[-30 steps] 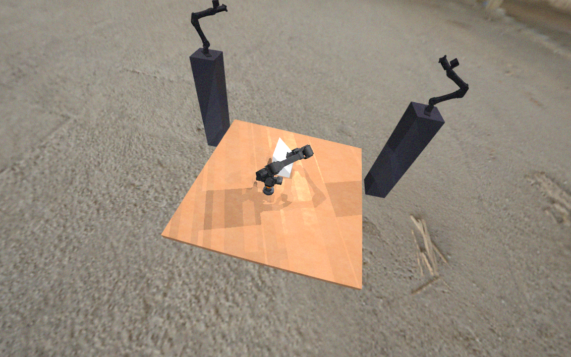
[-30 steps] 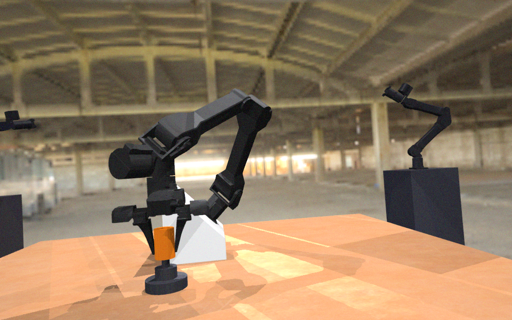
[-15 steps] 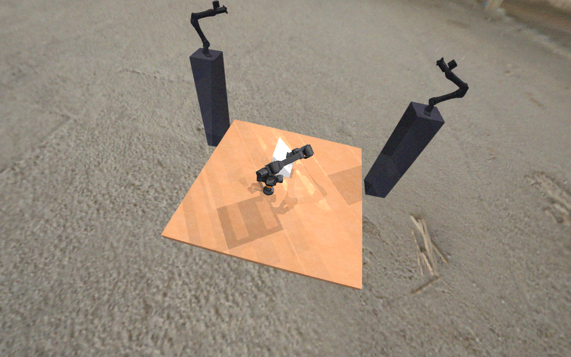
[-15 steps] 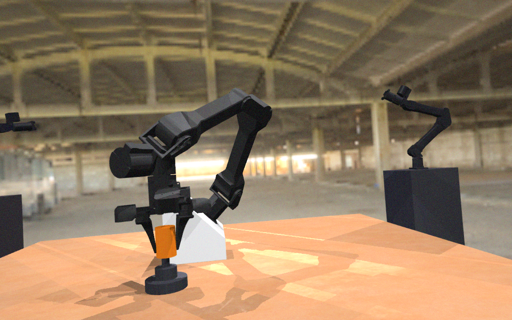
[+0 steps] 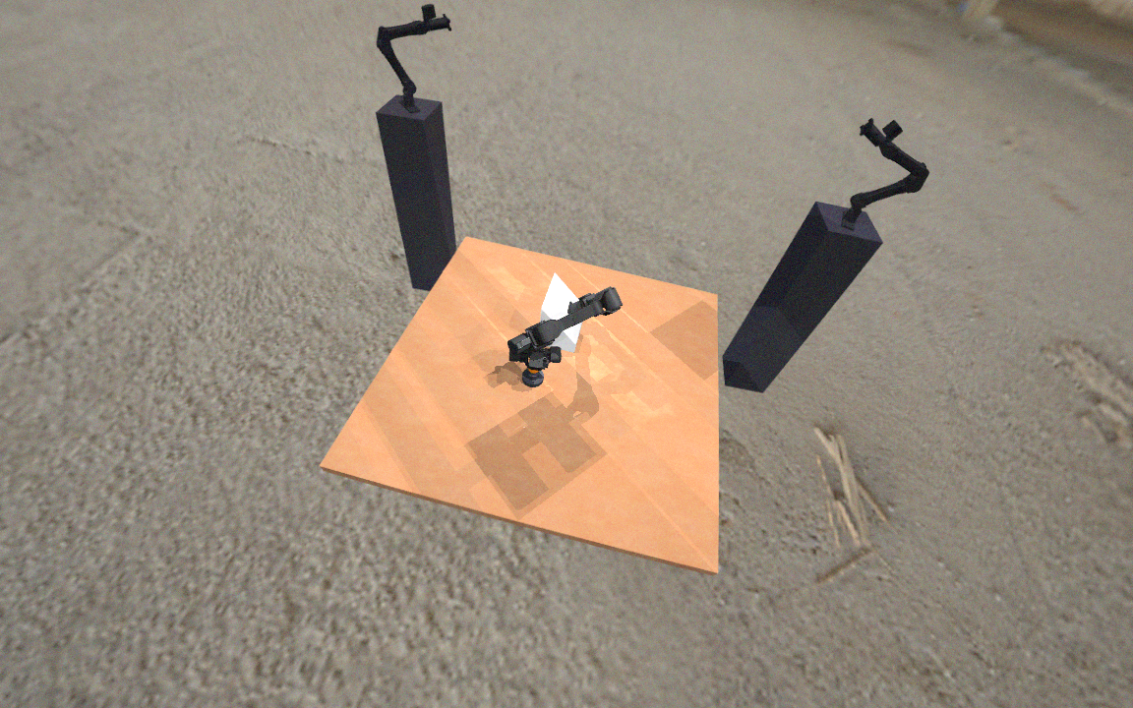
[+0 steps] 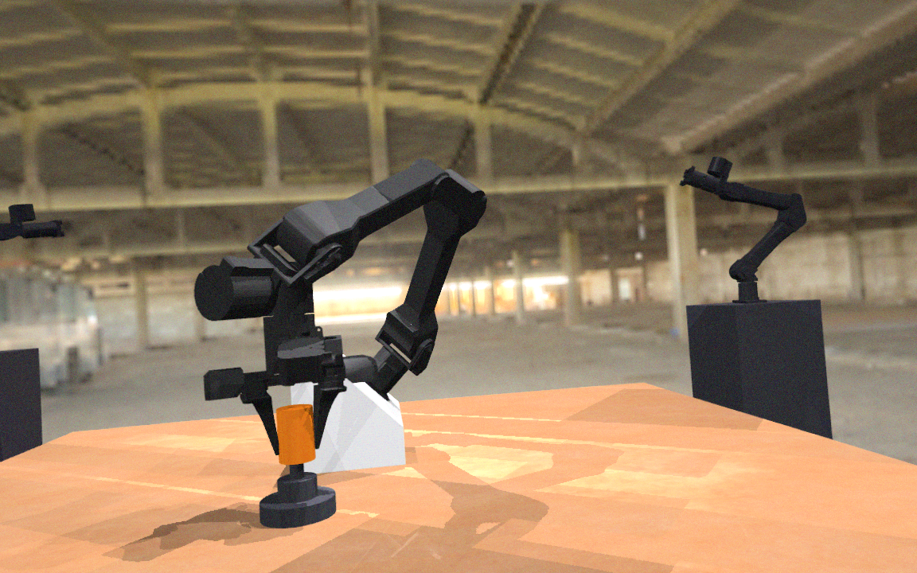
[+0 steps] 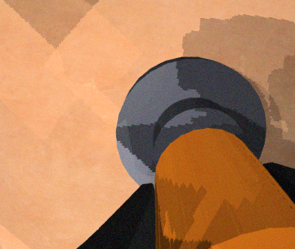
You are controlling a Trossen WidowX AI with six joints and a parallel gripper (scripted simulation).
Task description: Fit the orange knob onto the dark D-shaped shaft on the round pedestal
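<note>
Now: the knob 20 mm above my gripper tip. The rest, counted from my gripper tip: pedestal (40 mm below).
</note>
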